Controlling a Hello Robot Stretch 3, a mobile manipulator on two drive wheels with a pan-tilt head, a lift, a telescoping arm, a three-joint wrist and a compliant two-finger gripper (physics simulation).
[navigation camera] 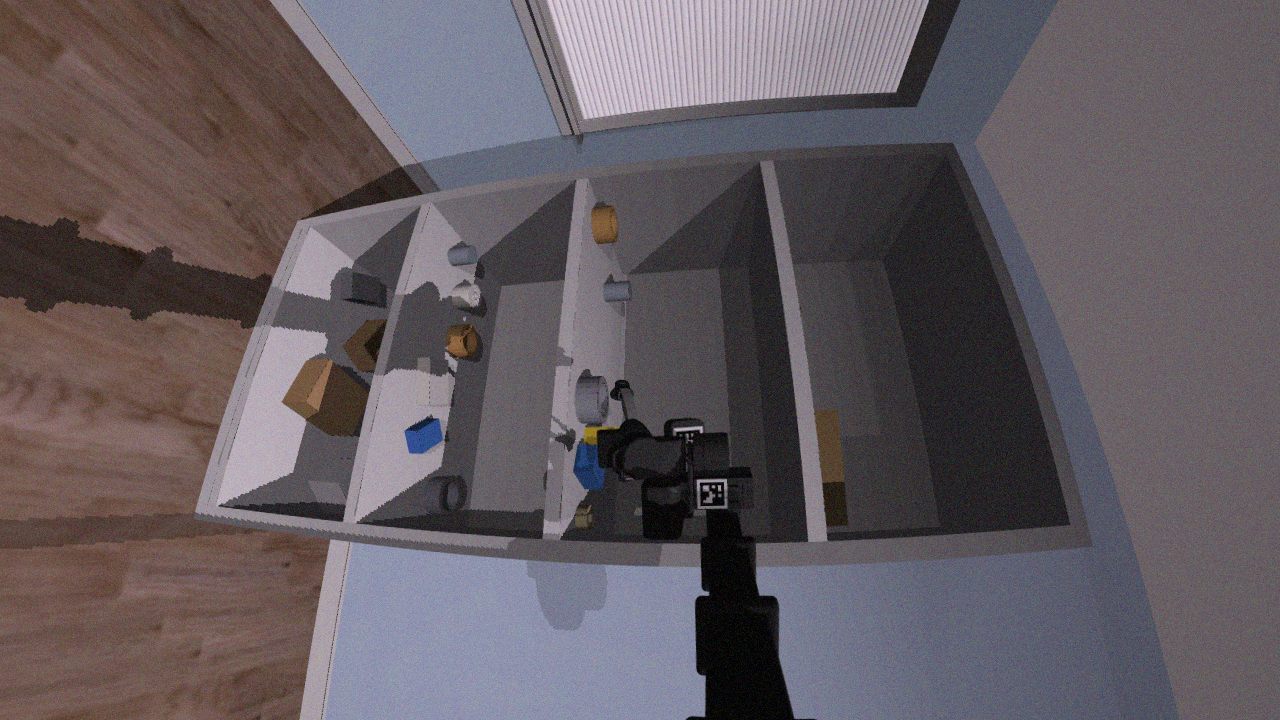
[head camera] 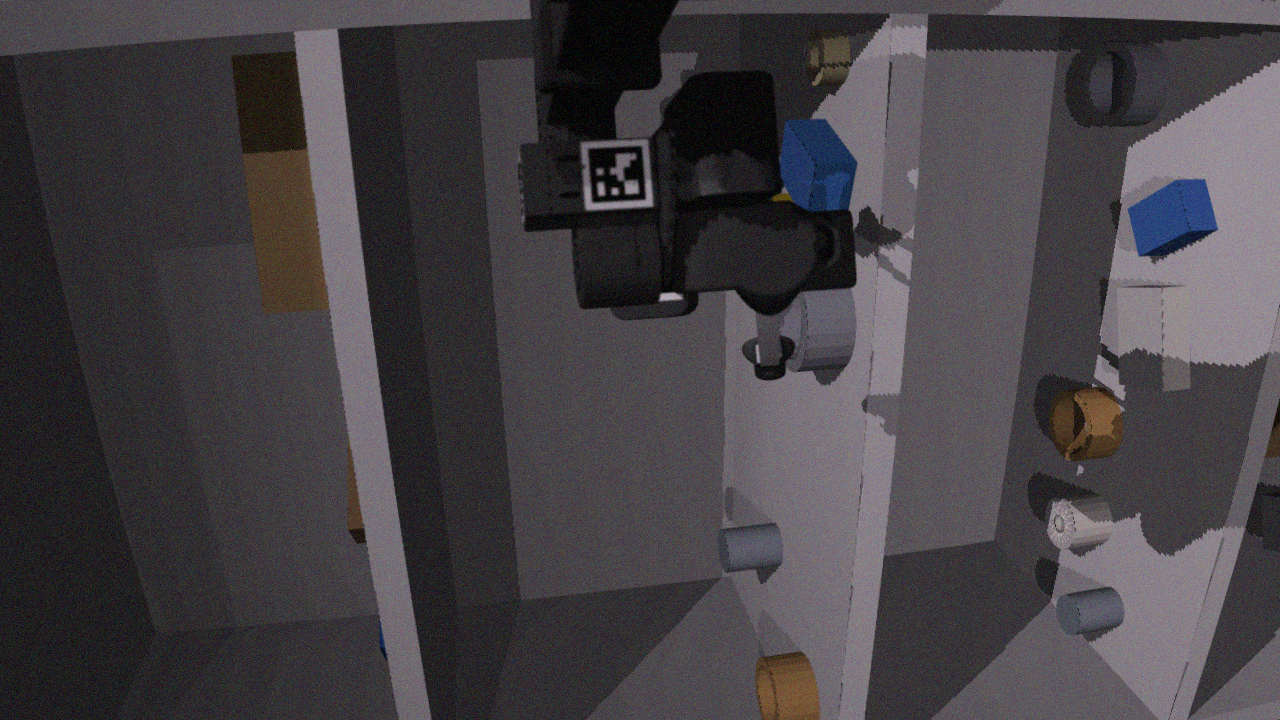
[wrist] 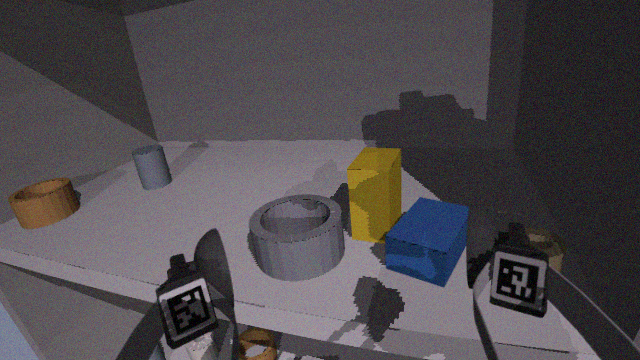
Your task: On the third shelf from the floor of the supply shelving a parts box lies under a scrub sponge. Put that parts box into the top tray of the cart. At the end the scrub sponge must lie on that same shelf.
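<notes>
A yellow block [wrist: 375, 200] [navigation camera: 594, 435], by its look the scrub sponge, stands upright on the third shelf [wrist: 210, 210] [head camera: 787, 456]. A blue box [wrist: 425, 240] [head camera: 816, 165] [navigation camera: 588, 468], by its look the parts box, lies on that shelf nearer its front edge, to the right of the yellow block in the wrist view, with nothing on top. Whether the two touch is unclear. My gripper [wrist: 344, 246] [head camera: 774, 277] is open and empty in front of them; in the wrist view its right finger is right of the blue box. The wrist hides most of the yellow block in the head view. The cart does not show.
A grey ring [wrist: 295, 255] [head camera: 829, 331] [navigation camera: 591, 399] stands left of the yellow block. Farther left are a grey cylinder [wrist: 152, 167] and an orange ring [wrist: 45, 202]. A tan ring [wrist: 552, 247] [head camera: 827, 60] sits behind the right finger. Another blue box [head camera: 1172, 217] is one shelf lower.
</notes>
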